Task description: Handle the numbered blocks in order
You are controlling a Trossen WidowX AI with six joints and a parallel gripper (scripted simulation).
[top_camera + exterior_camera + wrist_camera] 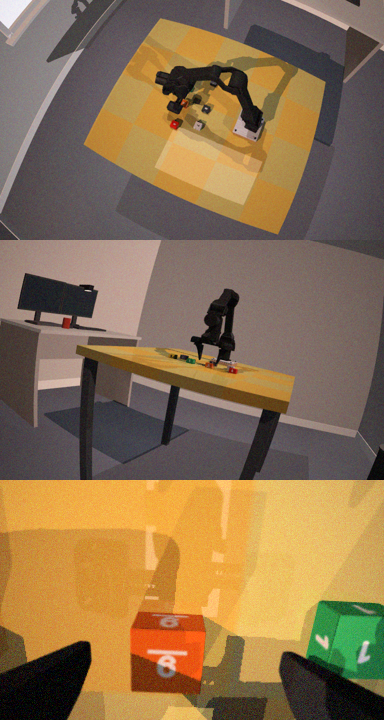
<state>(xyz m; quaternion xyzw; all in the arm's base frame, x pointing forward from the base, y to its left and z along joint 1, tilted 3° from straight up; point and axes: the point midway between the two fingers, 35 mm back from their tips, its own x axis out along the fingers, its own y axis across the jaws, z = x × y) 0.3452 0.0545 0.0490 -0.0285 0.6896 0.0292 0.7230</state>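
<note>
The orange block lies 10 mm behind my gripper tip, 10 mm to the left of it and 10 mm below it. The rest, counted from my gripper tip: green block 10 mm ahead, 80 mm to the right, 10 mm below; then dark block 110 mm behind, 20 mm to the right, 10 mm below; then red block 20 mm behind, 120 mm to the left, 10 mm below.
</note>
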